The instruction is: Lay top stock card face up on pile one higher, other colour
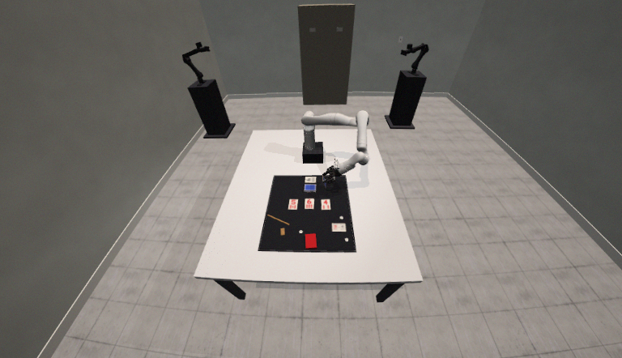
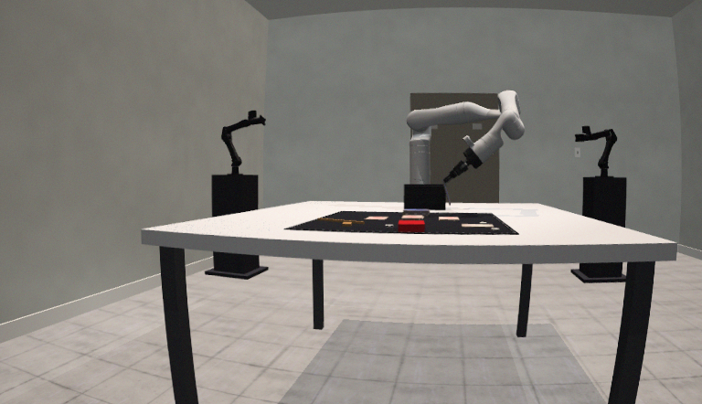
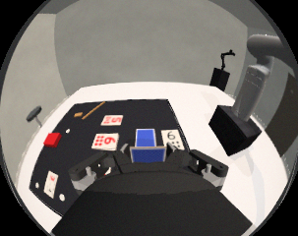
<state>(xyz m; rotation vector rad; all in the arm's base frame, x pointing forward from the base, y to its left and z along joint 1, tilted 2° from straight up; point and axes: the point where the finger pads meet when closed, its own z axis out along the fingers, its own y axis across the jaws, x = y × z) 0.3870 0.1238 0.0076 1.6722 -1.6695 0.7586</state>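
Right now the blue-backed card is 5 cm below my hand. Also, from my hand: wooden stick (28 cm ahead, 31 cm to the right, 12 cm below); black mat (18 cm ahead, 11 cm to the right, 14 cm below); black 6 card (9 cm behind, 11 cm to the right, 12 cm below).
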